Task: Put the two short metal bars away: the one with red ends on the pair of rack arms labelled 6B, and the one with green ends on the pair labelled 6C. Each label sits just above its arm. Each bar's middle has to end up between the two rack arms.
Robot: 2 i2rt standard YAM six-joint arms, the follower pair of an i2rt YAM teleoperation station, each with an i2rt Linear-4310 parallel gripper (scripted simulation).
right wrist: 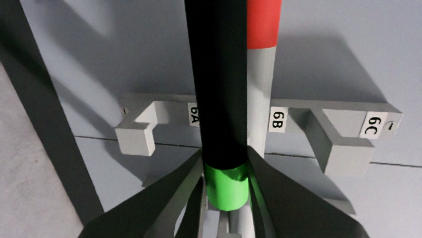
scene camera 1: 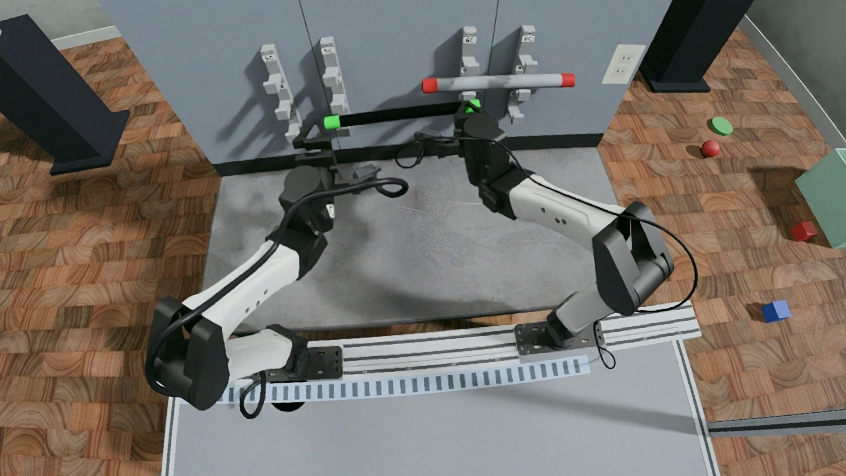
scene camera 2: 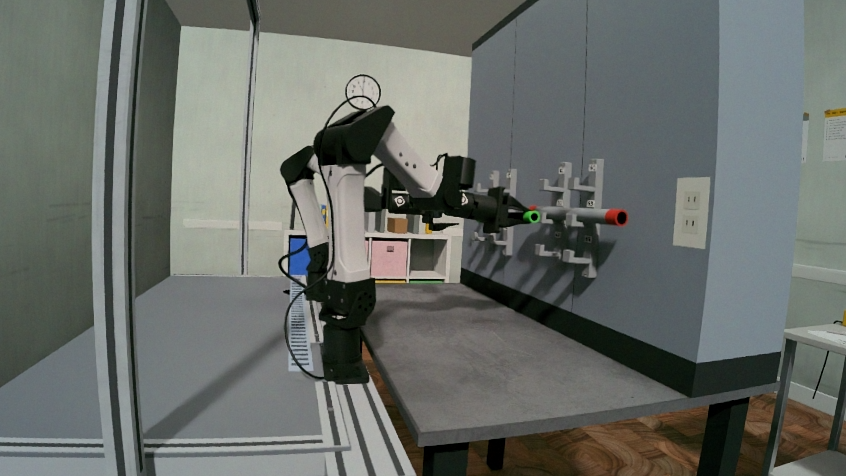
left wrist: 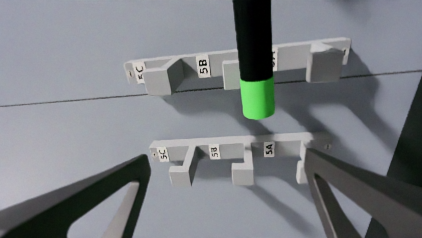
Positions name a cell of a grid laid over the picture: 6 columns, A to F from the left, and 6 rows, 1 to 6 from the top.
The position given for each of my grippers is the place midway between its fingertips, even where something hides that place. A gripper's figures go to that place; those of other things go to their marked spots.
Labels:
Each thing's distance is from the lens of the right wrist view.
my right gripper (right wrist: D4): 0.12 m
green-ended bar (right wrist: D2): 0.08 m

